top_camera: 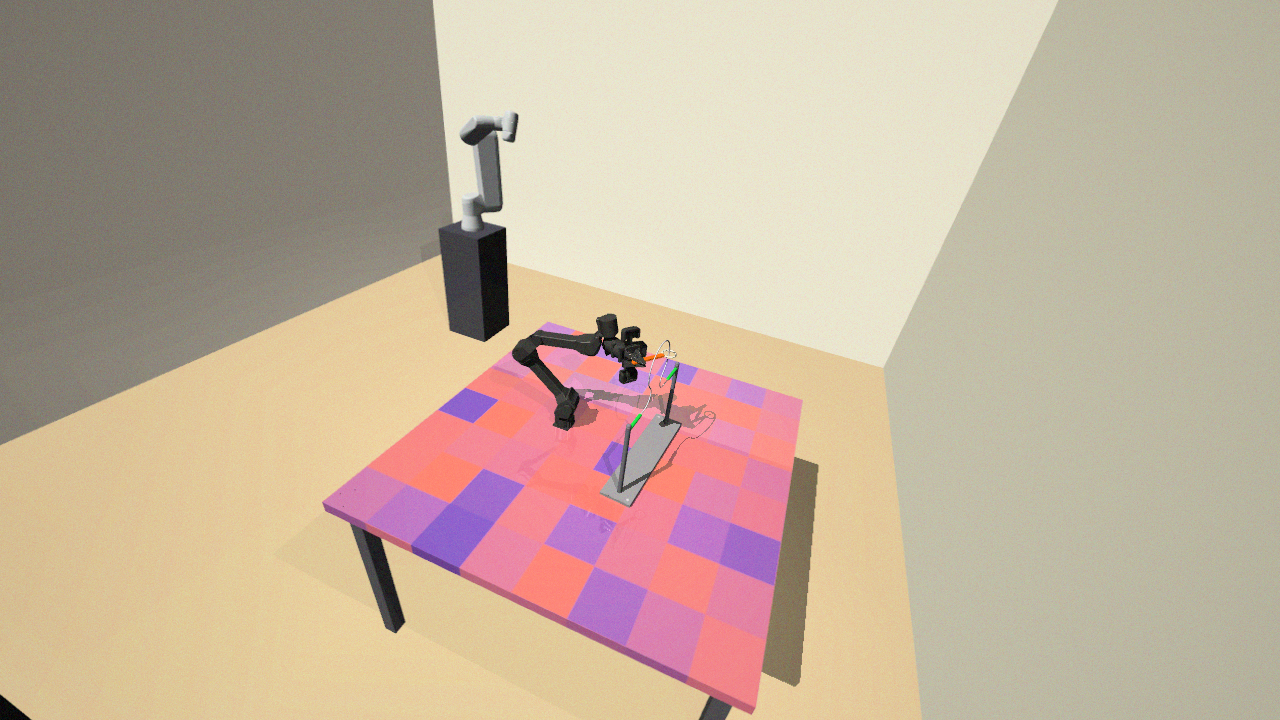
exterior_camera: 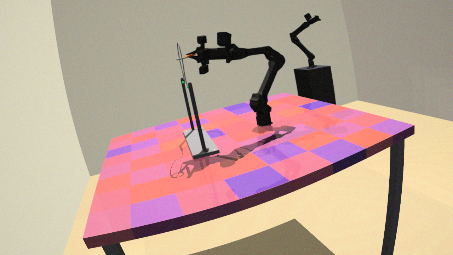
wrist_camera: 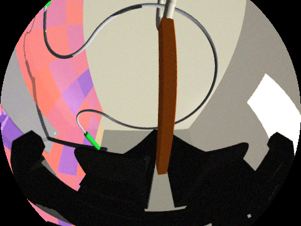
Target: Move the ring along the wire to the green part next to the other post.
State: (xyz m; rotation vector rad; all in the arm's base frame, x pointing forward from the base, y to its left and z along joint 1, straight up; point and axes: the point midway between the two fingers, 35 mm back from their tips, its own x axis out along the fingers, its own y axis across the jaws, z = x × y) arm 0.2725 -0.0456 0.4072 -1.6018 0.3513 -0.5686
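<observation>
My gripper tip is now 80 mm to the right of the ring with orange handle, 20 mm short of it and 10 mm above it.
</observation>
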